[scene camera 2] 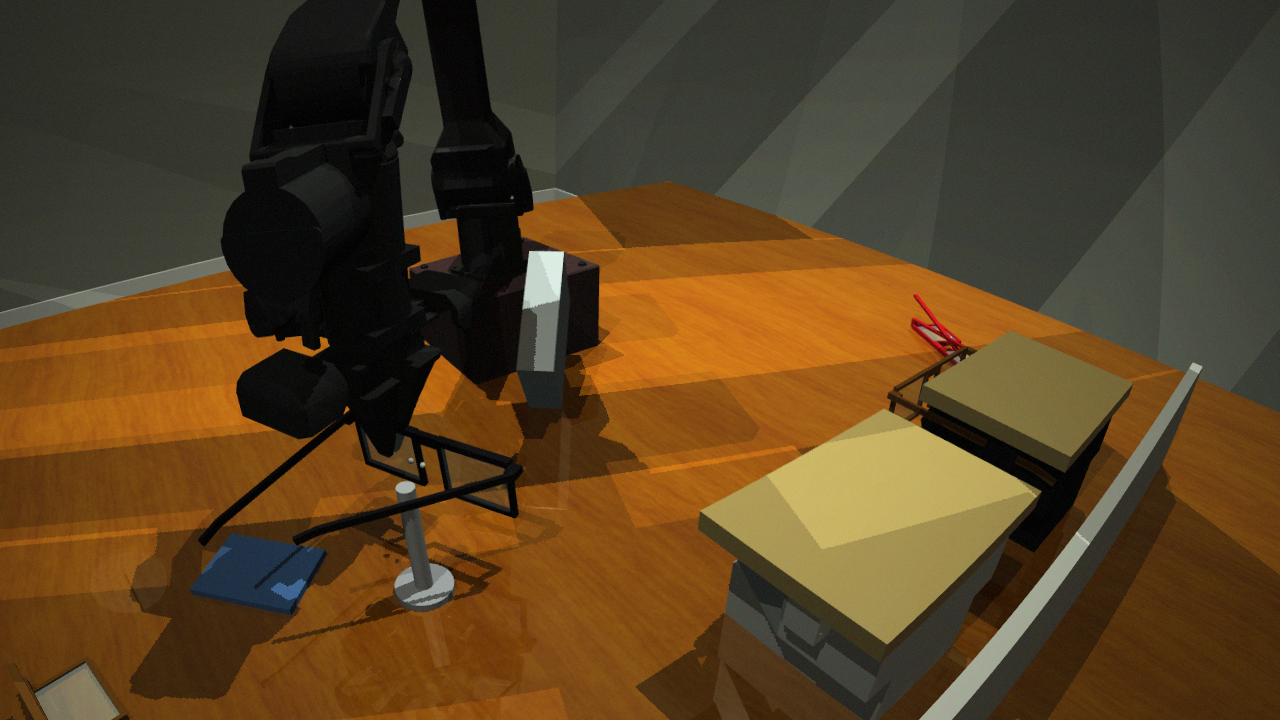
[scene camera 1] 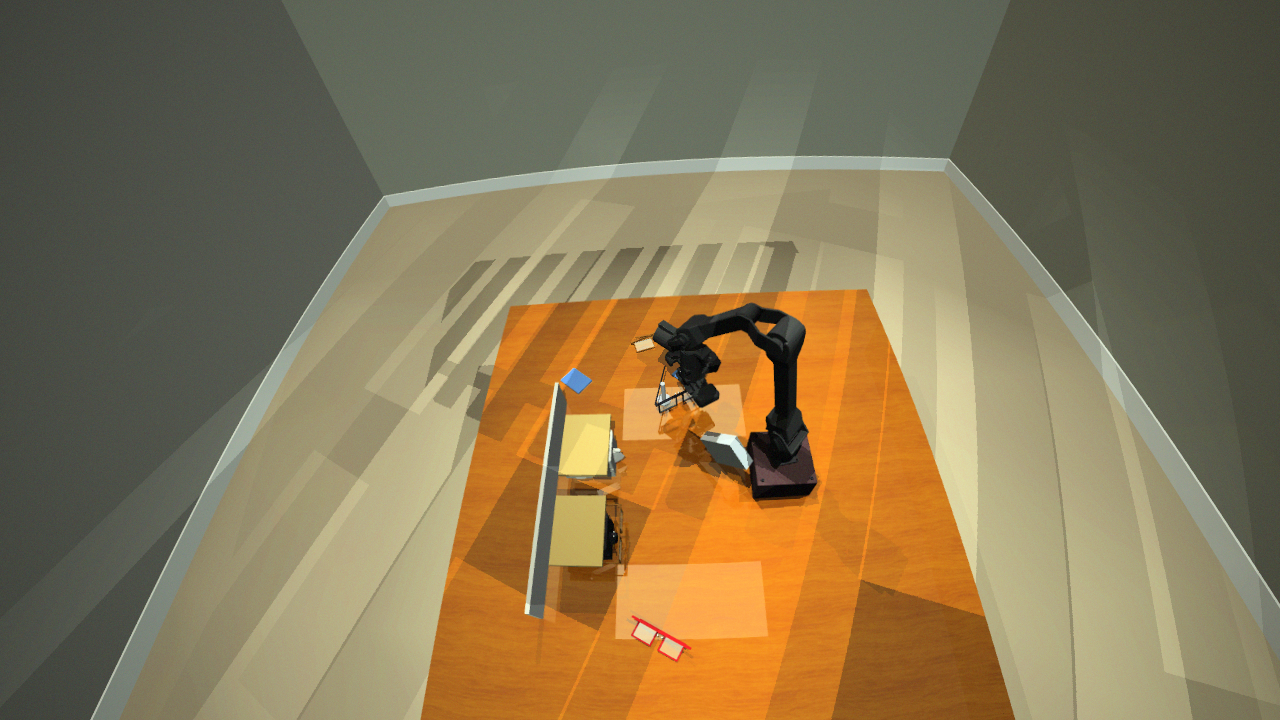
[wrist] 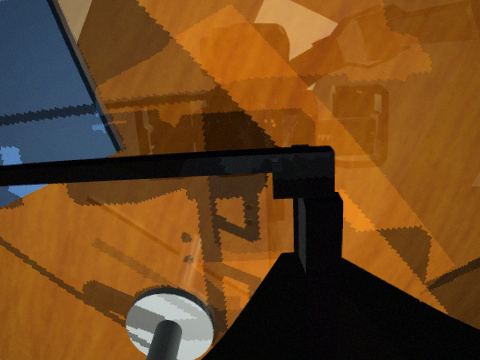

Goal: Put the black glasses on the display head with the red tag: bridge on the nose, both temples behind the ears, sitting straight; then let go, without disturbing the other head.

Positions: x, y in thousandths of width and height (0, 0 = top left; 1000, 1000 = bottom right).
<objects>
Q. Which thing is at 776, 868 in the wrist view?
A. The gripper.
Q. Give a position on a blue tile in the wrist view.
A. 120, 329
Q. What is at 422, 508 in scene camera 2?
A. A pale block.
</objects>
